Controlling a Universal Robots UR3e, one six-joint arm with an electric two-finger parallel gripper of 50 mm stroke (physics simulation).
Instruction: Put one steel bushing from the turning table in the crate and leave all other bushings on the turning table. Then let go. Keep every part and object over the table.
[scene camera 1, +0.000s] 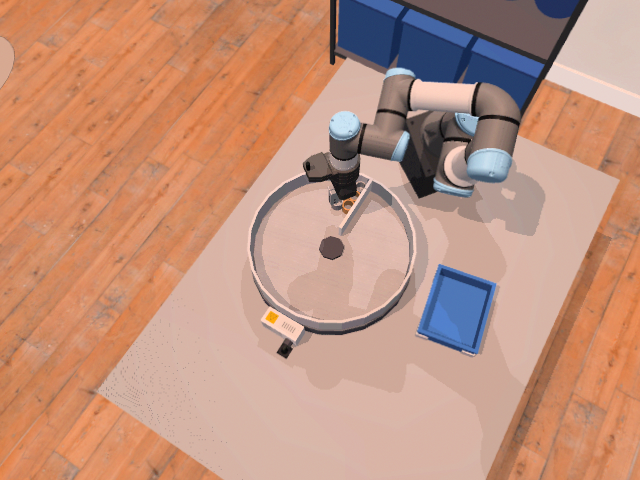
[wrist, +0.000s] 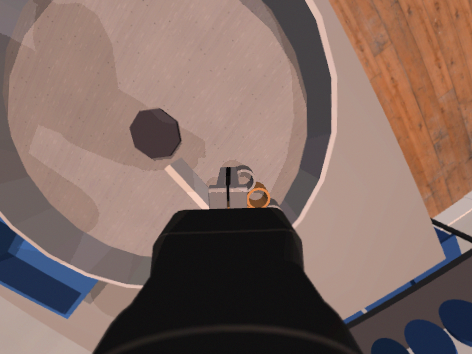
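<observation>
My gripper is shut with nothing between its fingers, low over the turning table. A steel bushing is right beside the closed fingertips, on their right side in the wrist view. An orange-brown bushing is close by, between the steel one and the divider in the scene view. More bushings lie behind, partly hidden by the gripper, so I cannot tell their number. The blue crate stands apart from the turning table and looks empty in the scene view.
A raised divider runs from near the dark hub to the turning table's rim wall. A white control box sits outside the rim. A rack with blue bins stands behind the arm.
</observation>
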